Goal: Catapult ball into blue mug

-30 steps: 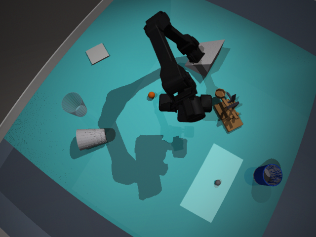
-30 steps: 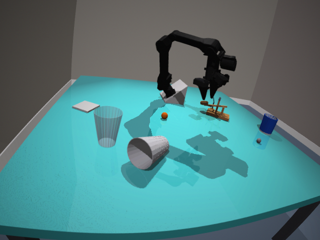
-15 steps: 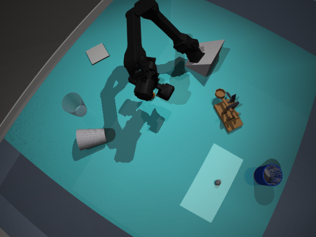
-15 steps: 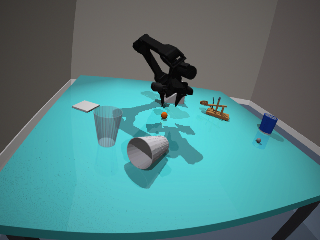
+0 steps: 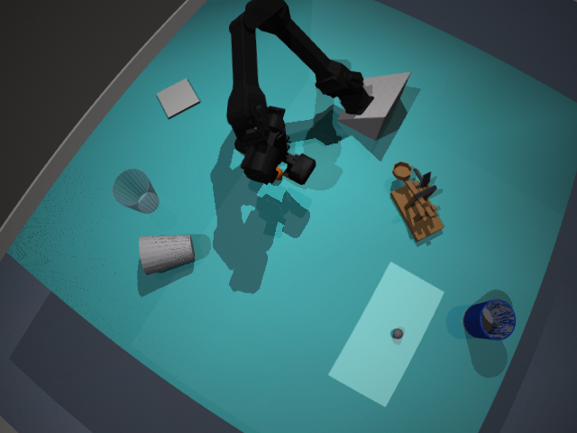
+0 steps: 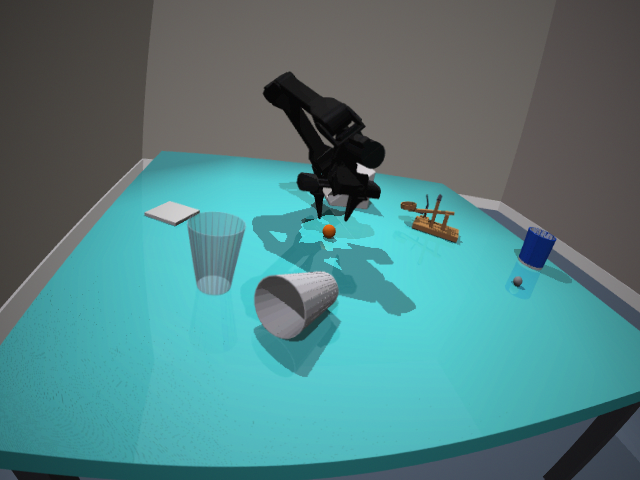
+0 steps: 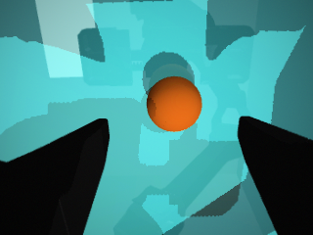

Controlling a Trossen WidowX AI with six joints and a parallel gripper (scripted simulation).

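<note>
Now: gripper tip 30 mm above the orange ball. From my gripper tip the other things lie so: wooden catapult (170 mm behind, 310 mm to the left, 10 mm above); then flat grey tile (20 mm behind, 390 mm to the right, 40 mm below); then clear cup (260 mm ahead, 230 mm to the right, 20 mm below).
</note>
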